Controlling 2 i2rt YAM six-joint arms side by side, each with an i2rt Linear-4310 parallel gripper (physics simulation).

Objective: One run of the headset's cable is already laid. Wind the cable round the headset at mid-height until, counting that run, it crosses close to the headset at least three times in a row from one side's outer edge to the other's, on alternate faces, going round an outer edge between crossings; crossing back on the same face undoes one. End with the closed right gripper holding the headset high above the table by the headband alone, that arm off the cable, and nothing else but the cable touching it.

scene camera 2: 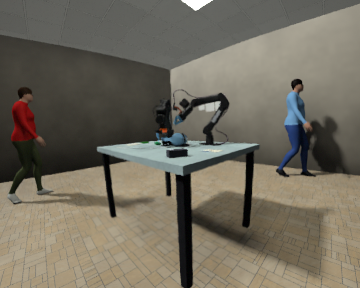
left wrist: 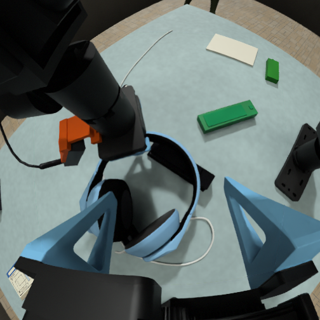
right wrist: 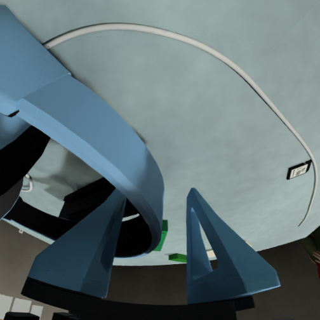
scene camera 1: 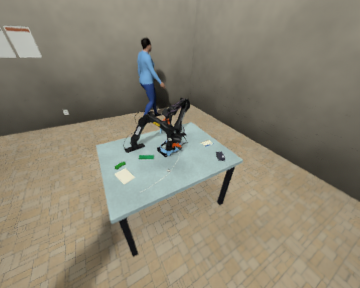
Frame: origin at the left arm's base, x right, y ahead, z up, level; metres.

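Where they show: left gripper, fingertip midpoint: [scene camera 2: 174, 124] [scene camera 1: 165, 134]; right gripper, fingertip midpoint: [scene camera 2: 162, 142] [scene camera 1: 168, 154]; left arm's base, origin of the base link: [scene camera 2: 209, 144]; right arm's base, origin of the base link: [scene camera 1: 135, 148].
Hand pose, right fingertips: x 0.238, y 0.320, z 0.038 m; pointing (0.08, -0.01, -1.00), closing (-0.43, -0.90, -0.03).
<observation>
Things, the pixels of their top centre, and the offset from my right fingertips. "spot": a spot on its surface instead.
- white cable, surface spot: [scene camera 1: 162, 178] spot: dy +0.232, dx +0.145, dz -0.035 m
- green bar, middle of its top: [scene camera 1: 146, 156] dy -0.070, dx +0.200, dz -0.018 m
- small green block, middle of its top: [scene camera 1: 119, 164] dy -0.050, dx +0.442, dz -0.022 m
- paper, middle of its top: [scene camera 1: 124, 175] dy +0.085, dx +0.420, dz -0.033 m
- black box, middle of its top: [scene camera 2: 176, 148] [scene camera 1: 220, 154] dy +0.197, dx -0.458, dz +0.003 m
- card, middle of its top: [scene camera 1: 207, 143] dy -0.062, dx -0.477, dz -0.036 m
The light-blue headset [scene camera 1: 167, 152] [scene camera 2: 176, 139] [left wrist: 160, 239] lies low at the table, its headband [left wrist: 192, 167] [right wrist: 117, 172] curving round a black block. The white cable [scene camera 1: 161, 179] [left wrist: 212, 235] [right wrist: 200, 46] makes a loop beside one ear cup in the left wrist view; another stretch runs away over the table. How it crosses the headset's underside is hidden. My right gripper [right wrist: 158, 188] is partly open, its fingers apart on either side of the headband. My left gripper [scene camera 2: 178, 120] [left wrist: 166, 190] is wide open and empty above the headset, off the cable.
The black block [left wrist: 175, 162] lies within the headband. A green bar [scene camera 1: 146, 157] [left wrist: 227, 116], a small green block [scene camera 1: 120, 165] [left wrist: 272, 70], paper [scene camera 1: 124, 176] [left wrist: 232, 49], a black box [scene camera 1: 220, 156] [scene camera 2: 177, 153] and a card [scene camera 1: 206, 143] lie around. A small tag [right wrist: 299, 171] is beside the cable.
</observation>
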